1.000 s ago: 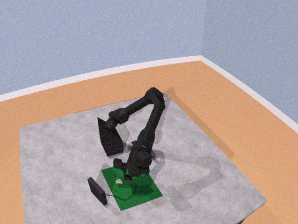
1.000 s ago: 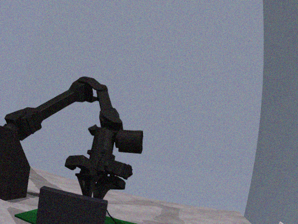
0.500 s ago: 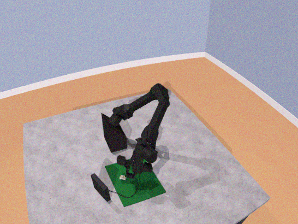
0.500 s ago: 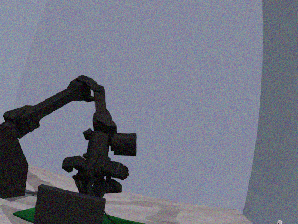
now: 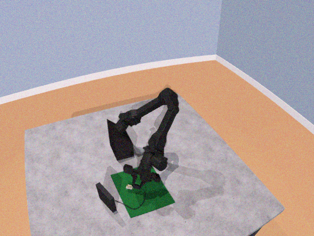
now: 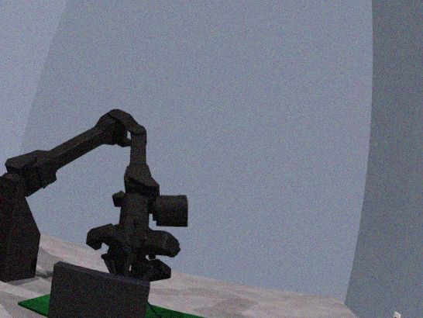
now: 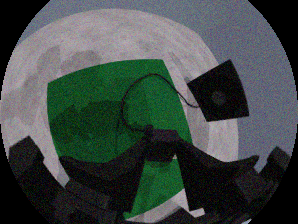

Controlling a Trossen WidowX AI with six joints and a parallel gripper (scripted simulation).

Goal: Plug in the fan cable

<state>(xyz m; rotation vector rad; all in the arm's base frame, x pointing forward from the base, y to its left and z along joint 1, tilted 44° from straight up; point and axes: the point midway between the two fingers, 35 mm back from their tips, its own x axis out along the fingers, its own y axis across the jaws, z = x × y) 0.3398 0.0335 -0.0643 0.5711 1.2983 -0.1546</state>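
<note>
Now: gripper tip 10 mm past the green board, 30 mm to the right of it and 60 mm above it. Round my gripper tip: black plug (10 mm behind); white four-pin header (40 mm behind, 20 mm to the right, 50 mm below); black fan (10 mm ahead, 160 mm to the right, 10 mm above).
</note>
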